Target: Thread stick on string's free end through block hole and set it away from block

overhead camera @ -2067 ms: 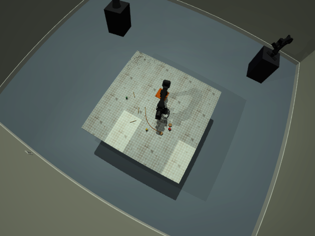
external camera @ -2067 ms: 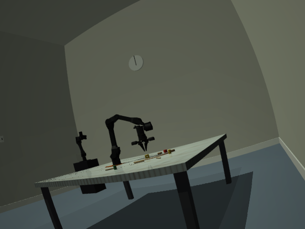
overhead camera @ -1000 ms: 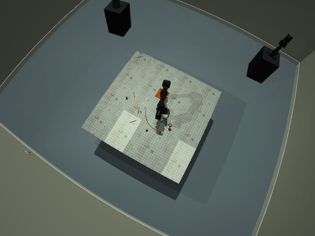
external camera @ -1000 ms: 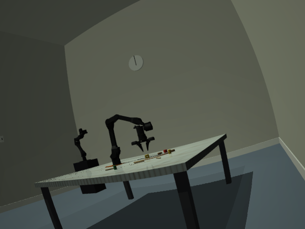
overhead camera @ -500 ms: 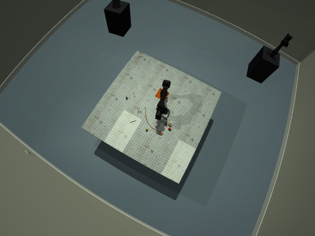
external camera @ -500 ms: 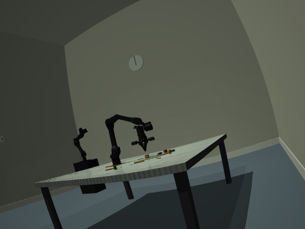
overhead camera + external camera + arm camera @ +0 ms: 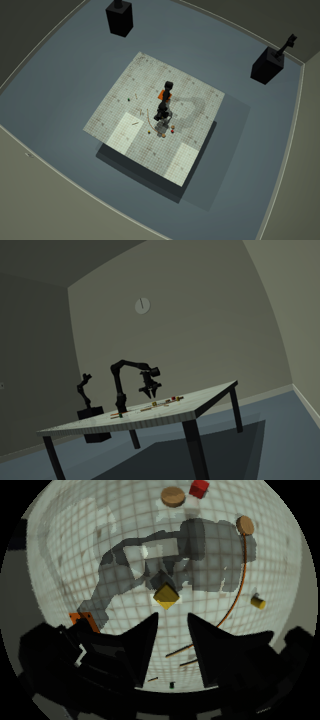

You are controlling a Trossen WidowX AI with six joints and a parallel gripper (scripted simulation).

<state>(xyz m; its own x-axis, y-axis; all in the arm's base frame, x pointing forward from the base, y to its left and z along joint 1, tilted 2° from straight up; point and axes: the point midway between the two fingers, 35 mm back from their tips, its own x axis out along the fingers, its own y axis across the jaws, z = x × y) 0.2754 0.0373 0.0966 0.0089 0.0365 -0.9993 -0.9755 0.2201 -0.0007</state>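
The yellow wooden block is 10 mm behind my gripper tip, 10 mm to the left of it and 50 mm below it. Also, from my gripper tip: red cube 100 mm ahead, 190 mm to the left, 50 mm below; then round wooden disc 50 mm ahead, 180 mm to the left, 60 mm below; then round wooden button 180 mm ahead, 120 mm to the left, 60 mm below.
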